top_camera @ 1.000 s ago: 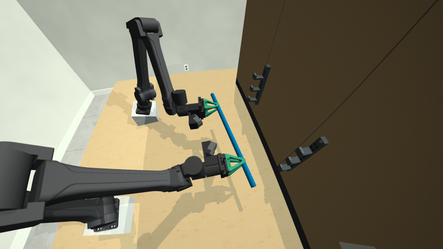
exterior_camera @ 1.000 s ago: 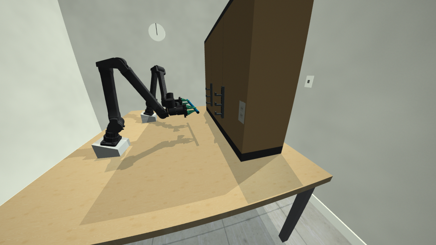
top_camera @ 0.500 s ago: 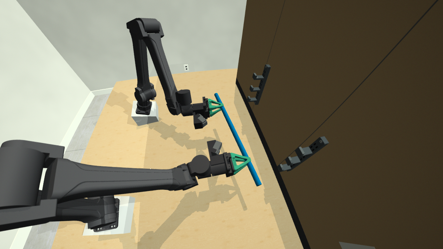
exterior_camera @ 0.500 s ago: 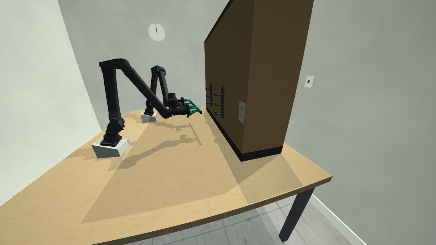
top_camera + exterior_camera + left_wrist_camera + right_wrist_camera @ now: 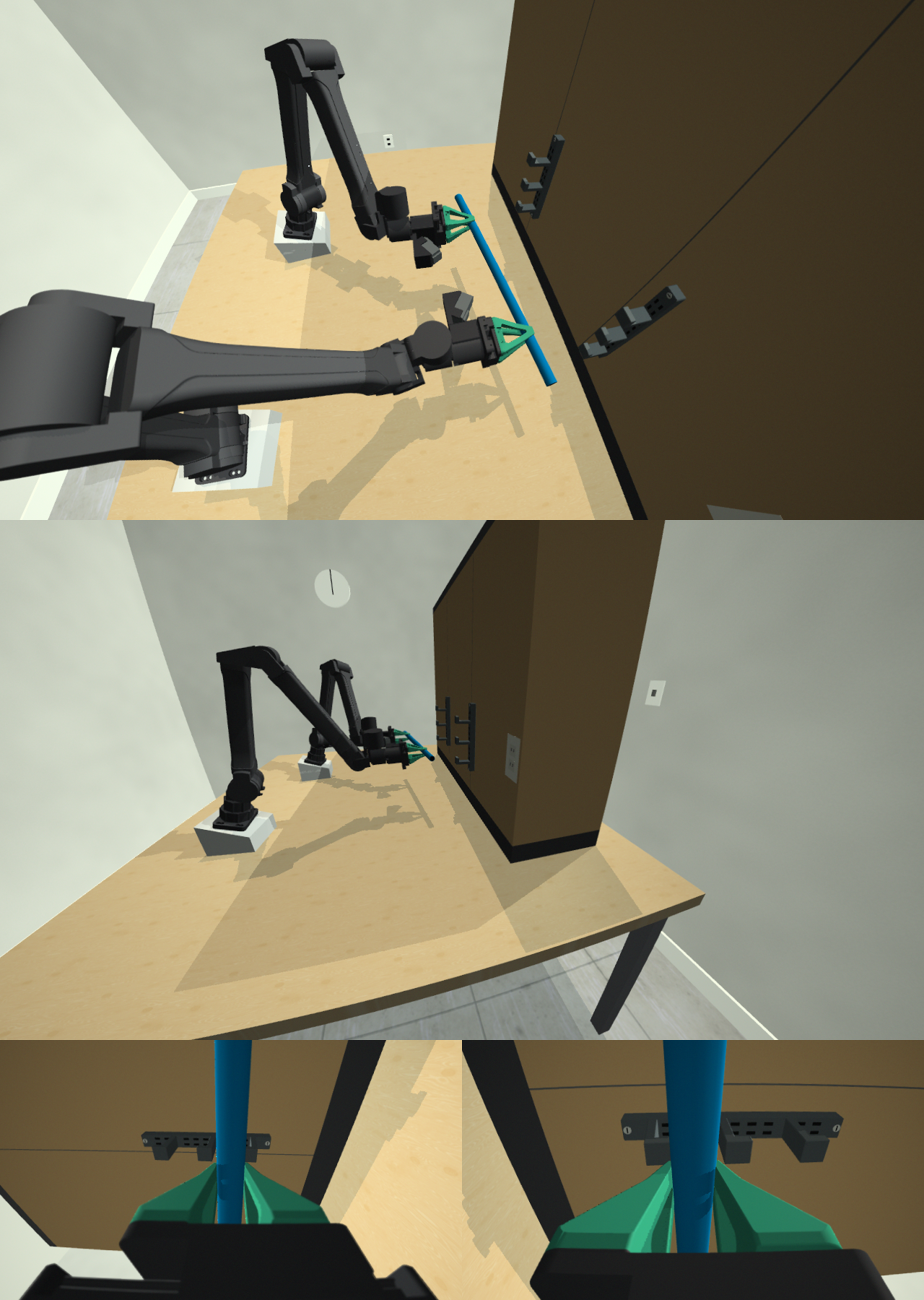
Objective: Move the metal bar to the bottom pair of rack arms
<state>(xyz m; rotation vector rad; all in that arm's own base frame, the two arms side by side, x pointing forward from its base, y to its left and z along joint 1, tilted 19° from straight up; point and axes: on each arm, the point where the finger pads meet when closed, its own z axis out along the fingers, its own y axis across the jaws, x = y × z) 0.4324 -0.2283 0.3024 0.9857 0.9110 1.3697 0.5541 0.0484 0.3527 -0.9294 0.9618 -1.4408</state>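
Now: the blue metal bar 14 cm to the left of my right hand and 4 cm behind it. Round my right hand: black plinth: 22 cm to the left, 20 cm below, 15 cm ahead; then tall brown cabinet: 30 cm ahead, 24 cm to the left, 22 cm above.
My left hand is 14 cm to the left of the blue metal bar and 4 cm short of it. Round my left hand: black plinth 23 cm ahead, 20 cm below, 7 cm to the right; then tall brown cabinet 38 cm ahead, 22 cm above, 5 cm to the right.
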